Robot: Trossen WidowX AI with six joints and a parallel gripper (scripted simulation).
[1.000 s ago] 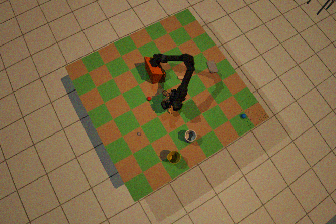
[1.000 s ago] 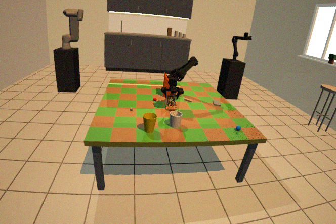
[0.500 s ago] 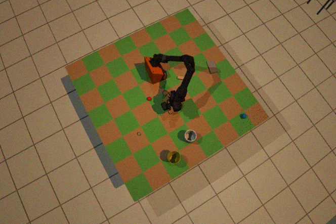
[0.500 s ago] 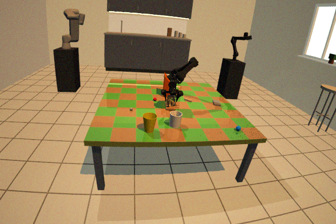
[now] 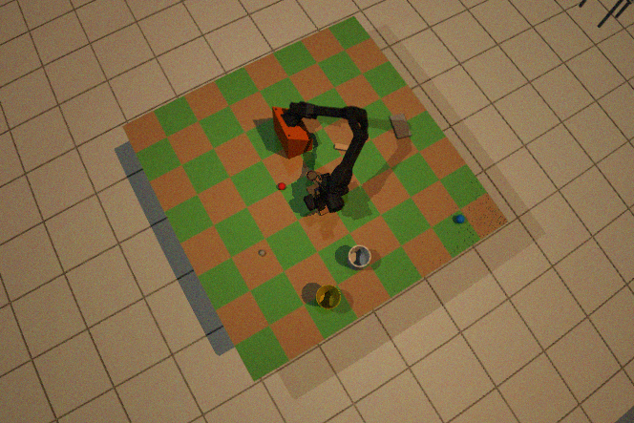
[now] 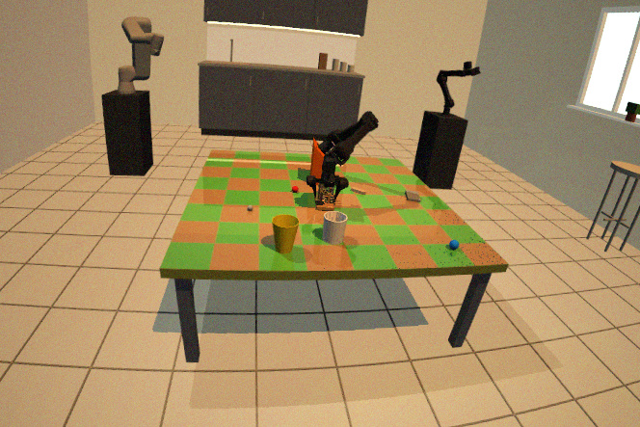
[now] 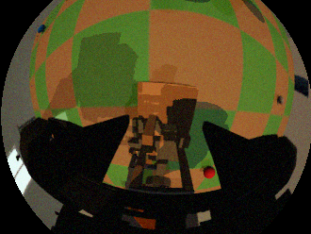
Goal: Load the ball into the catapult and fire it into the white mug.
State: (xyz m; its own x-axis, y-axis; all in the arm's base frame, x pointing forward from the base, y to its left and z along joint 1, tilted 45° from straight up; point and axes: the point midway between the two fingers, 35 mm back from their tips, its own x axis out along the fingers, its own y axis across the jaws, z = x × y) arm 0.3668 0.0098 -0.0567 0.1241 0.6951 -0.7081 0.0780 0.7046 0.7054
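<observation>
My gripper tip is now 16 cm past the red ball, 12 cm to the left of it and 3 cm above it. Round my gripper tip: white mug: 28 cm ahead, 2 cm to the right, 1 cm below; then wooden catapult: 7 cm behind, 3 cm to the left, 1 cm above; then wooden block: 18 cm behind, 22 cm to the left, 4 cm below.
</observation>
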